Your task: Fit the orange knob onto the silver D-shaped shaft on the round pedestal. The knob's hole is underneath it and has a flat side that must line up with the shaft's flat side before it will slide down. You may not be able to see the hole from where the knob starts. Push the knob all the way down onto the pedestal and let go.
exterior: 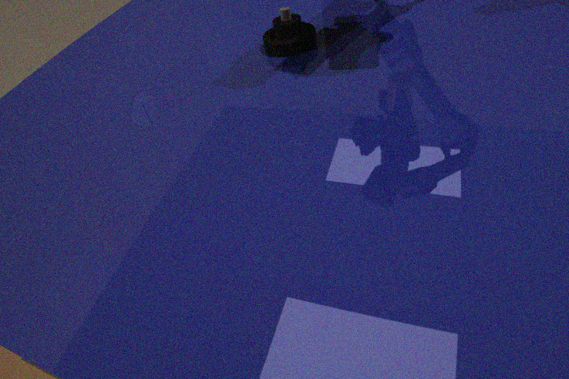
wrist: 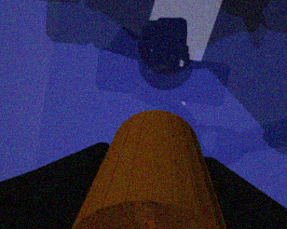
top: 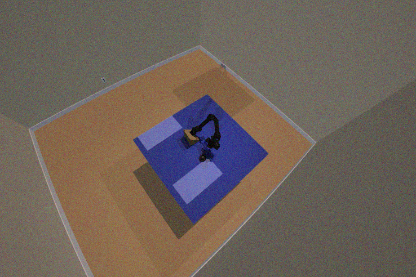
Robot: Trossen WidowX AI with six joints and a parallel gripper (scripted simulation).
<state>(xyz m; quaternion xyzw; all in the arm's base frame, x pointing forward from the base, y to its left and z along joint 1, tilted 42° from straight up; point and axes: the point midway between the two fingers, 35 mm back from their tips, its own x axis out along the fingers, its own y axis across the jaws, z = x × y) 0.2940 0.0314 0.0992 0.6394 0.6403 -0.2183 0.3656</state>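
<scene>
The round pedestal is 170 mm to the right of my gripper tip, 50 mm below it and 30 mm ahead of it. From my gripper tip the other things lie so: orange knob (40 mm above).
</scene>
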